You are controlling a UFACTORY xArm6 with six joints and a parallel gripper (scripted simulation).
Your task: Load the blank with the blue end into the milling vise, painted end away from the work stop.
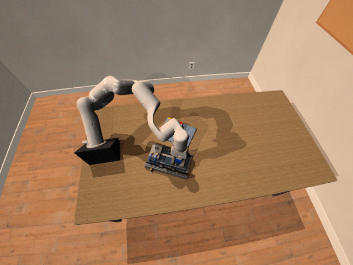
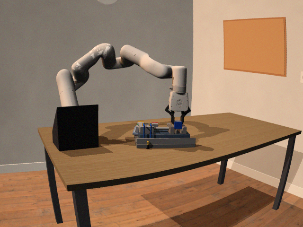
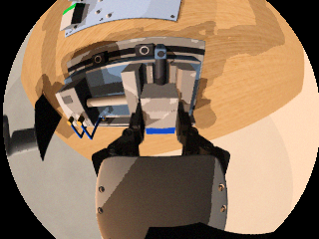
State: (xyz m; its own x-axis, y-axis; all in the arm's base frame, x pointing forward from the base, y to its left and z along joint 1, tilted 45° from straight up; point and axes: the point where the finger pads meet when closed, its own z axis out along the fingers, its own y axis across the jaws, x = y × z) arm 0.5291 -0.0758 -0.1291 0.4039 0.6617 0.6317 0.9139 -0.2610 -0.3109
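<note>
The blue-ended blank lies 20 mm below my hand. Also, from my hand: work stop rod: 20 mm ahead, 40 mm to the left, 30 mm below; then milling vise: 60 mm behind, 30 mm to the left, 80 mm below; then fixed jaw: 30 mm ahead, 10 mm to the right, 50 mm below.
</note>
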